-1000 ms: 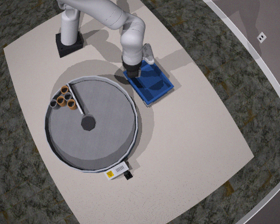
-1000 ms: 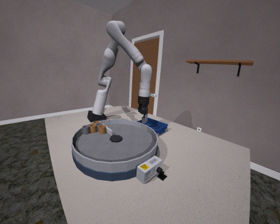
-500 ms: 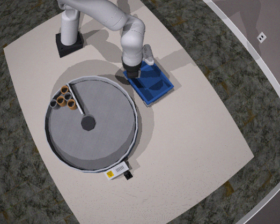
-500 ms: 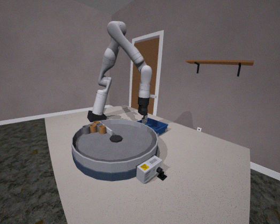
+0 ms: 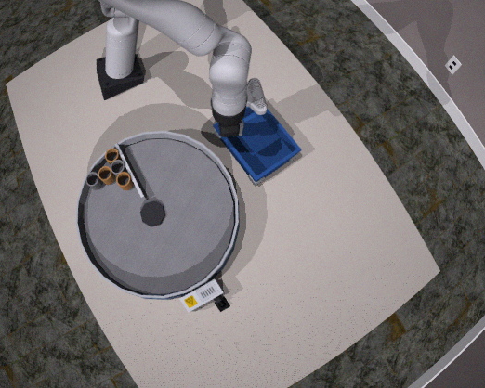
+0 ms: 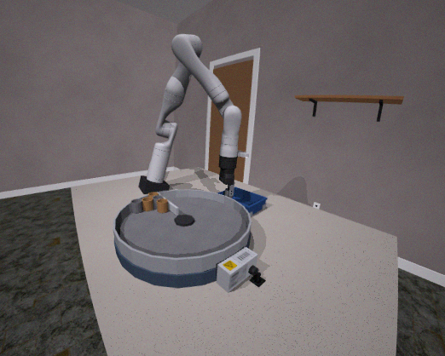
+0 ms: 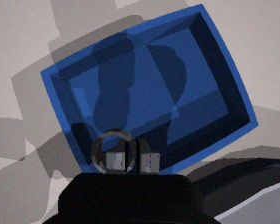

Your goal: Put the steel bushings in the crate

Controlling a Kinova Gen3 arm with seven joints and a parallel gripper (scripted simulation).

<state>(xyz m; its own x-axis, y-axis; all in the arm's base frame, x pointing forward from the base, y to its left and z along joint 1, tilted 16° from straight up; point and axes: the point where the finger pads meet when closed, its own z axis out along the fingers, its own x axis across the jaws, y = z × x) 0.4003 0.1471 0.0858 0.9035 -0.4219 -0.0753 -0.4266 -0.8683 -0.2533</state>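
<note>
Right now my hand is 4 cm short of the blue crate, 4 cm to the right of it and 4 cm above it. Round my hand: turning table: 6 cm ahead, 30 cm to the right, 2 cm below.
</note>
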